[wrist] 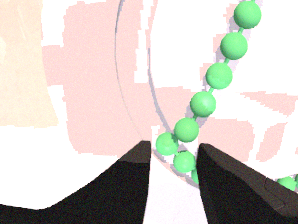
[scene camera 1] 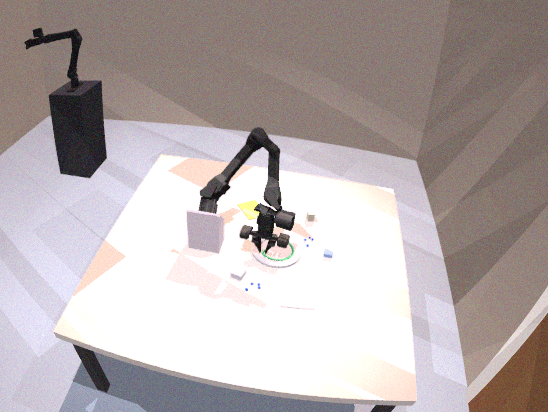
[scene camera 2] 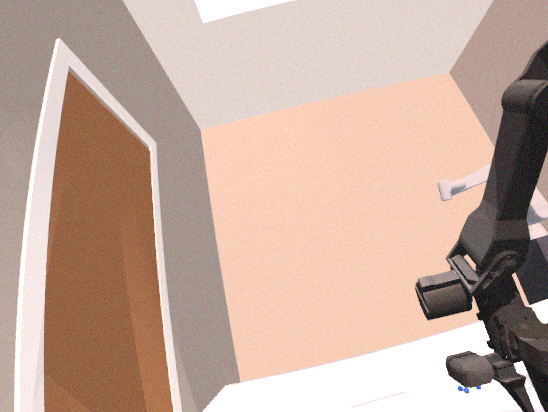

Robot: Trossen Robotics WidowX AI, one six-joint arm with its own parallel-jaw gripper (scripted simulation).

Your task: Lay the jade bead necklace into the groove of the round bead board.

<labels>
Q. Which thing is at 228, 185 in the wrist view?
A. My gripper.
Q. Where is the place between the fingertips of my gripper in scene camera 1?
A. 263, 252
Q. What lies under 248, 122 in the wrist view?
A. A round white bead board.
</labels>
